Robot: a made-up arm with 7 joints. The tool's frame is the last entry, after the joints.
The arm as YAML. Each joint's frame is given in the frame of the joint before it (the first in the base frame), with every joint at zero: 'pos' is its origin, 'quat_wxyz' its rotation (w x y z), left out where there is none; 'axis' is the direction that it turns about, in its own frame. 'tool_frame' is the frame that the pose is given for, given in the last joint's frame.
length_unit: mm
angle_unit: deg
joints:
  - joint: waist
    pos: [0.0, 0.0, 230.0]
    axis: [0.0, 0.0, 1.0]
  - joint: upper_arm
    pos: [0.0, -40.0, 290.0]
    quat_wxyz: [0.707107, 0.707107, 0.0, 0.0]
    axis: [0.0, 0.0, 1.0]
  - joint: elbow
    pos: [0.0, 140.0, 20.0]
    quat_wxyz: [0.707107, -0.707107, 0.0, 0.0]
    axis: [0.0, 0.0, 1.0]
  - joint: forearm
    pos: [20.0, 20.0, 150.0]
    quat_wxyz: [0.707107, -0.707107, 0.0, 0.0]
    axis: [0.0, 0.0, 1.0]
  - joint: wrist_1
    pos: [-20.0, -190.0, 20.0]
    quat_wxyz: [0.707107, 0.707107, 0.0, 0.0]
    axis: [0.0, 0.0, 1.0]
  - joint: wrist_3
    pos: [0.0, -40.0, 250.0]
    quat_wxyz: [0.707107, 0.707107, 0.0, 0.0]
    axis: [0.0, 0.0, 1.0]
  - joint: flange
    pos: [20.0, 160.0, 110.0]
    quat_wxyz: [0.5, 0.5, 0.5, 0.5]
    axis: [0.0, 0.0, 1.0]
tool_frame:
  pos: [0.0, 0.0, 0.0]
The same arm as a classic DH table. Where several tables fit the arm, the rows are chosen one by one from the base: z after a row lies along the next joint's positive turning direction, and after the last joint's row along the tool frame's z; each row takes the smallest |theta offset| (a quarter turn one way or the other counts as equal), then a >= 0, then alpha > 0; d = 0 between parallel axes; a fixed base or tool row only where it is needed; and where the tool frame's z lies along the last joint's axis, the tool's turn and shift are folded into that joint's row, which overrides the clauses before.
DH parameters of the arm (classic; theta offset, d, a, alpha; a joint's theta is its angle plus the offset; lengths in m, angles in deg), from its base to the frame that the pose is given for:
waist: 0.00 0.5200 0.0000 90.00
upper_arm: 0.00 0.0600 0.0000 -90.00
elbow: 0.00 0.2900 0.0200 -90.00
forearm: 0.00 0.0400 -0.0200 90.00
wrist_1: 0.00 0.4400 0.0000 90.00
wrist_3: 90.00 0.1500 0.1600 90.00
flange: 0.00 0.0200 0.0000 0.00

